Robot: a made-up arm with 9 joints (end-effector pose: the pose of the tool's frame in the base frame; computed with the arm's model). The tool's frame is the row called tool. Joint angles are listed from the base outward.
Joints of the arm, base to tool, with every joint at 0 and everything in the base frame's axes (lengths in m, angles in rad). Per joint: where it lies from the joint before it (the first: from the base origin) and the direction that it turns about. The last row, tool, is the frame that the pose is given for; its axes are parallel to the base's.
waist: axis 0 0 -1 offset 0.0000 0.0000 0.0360
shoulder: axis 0 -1 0 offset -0.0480 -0.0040 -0.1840
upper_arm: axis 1 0 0 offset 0.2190 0.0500 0.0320
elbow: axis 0 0 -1 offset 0.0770 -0.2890 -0.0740
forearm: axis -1 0 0 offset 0.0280 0.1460 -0.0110
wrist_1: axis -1 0 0 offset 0.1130 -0.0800 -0.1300
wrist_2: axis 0 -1 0 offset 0.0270 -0.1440 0.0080
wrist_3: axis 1 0 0 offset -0.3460 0.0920 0.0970
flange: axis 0 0 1 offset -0.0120 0.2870 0.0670
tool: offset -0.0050 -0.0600 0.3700
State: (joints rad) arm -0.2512 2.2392 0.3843 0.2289 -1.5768 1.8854 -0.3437 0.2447 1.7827
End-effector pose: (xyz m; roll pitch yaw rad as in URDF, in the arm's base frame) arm -0.7990 -0.0600 -0.0744 -1.8548 0.1403 2.1885
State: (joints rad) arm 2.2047 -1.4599 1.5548 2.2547 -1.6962 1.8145 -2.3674 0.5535 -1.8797
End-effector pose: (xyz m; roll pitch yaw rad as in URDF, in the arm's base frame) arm 0.9570 0.7498 -0.1894 -0.1929 -0.5810 -3.1014
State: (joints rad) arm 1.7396 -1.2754 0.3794 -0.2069 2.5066 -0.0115 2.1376 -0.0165 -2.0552
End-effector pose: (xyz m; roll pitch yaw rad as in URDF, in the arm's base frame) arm -0.8153 -0.0299 -0.4310 0.6567 -0.1543 -1.5850
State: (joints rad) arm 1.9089 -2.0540 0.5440 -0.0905 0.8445 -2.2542 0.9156 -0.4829 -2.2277
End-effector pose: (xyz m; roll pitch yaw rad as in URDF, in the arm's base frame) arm -0.2817 -0.0839 -0.1974 0.1380 -1.0521 0.0874
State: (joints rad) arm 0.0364 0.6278 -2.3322 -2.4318 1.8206 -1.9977 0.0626 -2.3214 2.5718
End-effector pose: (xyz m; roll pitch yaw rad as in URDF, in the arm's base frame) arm -0.2096 0.0895 0.5678 0.3876 -1.2194 -0.4766
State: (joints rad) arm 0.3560 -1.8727 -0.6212 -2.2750 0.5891 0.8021 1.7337 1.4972 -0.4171
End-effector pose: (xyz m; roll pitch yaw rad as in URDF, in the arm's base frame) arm 0.0226 0.1353 -0.9521 -2.2013 -0.8064 -0.6881
